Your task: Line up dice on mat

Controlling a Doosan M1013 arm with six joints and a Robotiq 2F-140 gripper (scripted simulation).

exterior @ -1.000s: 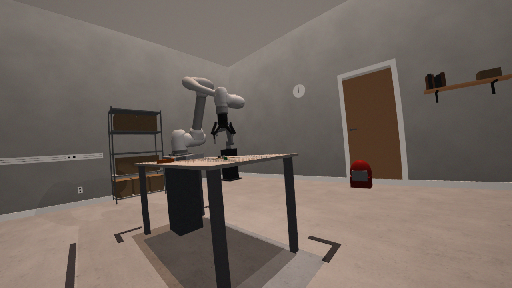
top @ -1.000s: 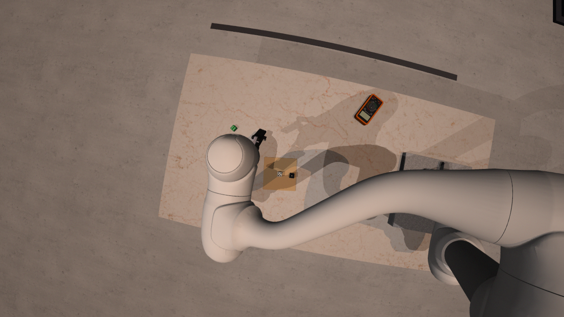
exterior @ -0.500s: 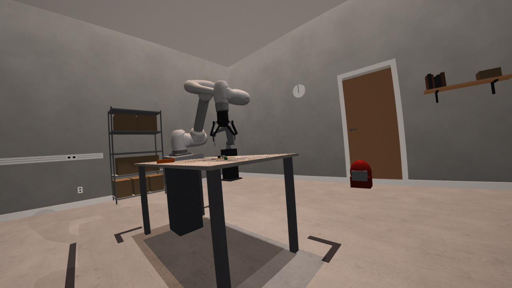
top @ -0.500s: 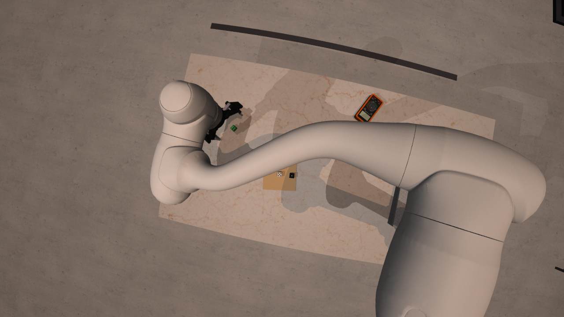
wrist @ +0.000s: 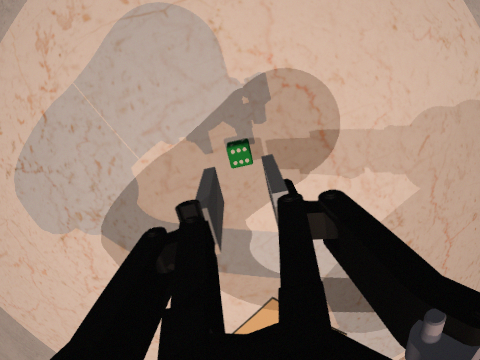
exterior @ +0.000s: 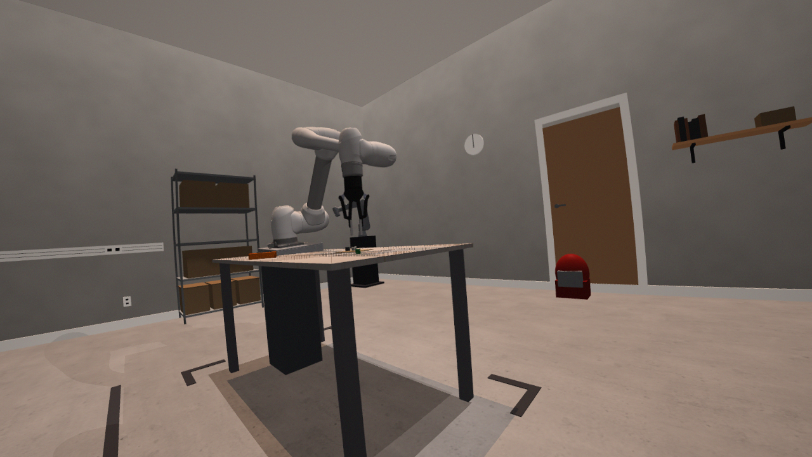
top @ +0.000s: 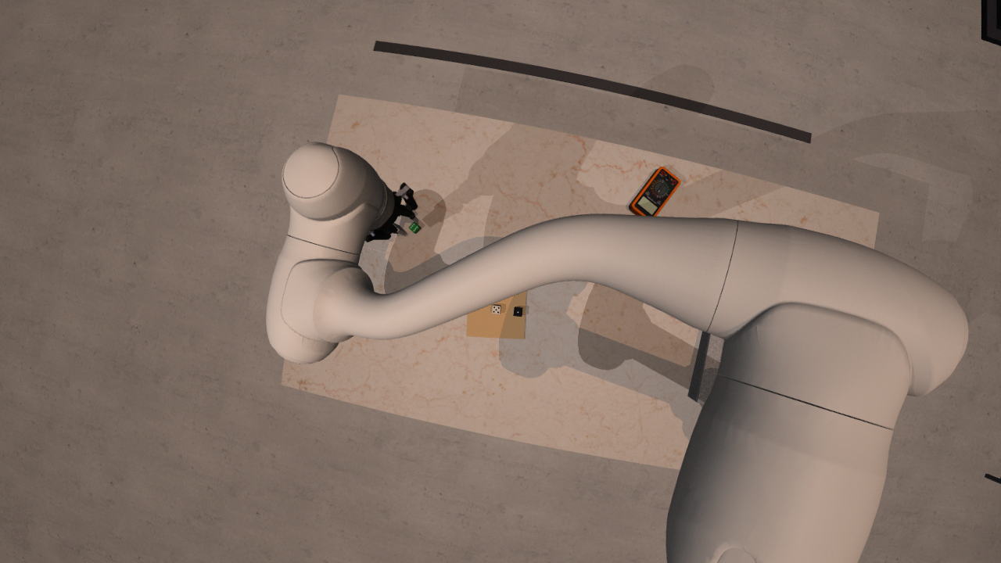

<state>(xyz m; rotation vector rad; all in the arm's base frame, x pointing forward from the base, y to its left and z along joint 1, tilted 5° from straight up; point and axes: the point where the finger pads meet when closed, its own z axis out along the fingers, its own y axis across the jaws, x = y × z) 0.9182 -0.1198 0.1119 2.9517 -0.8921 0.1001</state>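
The green die lies 10 cm below my hand. Round my hand: black die 28 cm behind, 16 cm to the left, 10 cm below; then white die 23 cm behind, 16 cm to the left, 10 cm below; then mat 23 cm behind, 16 cm to the left, 11 cm below.
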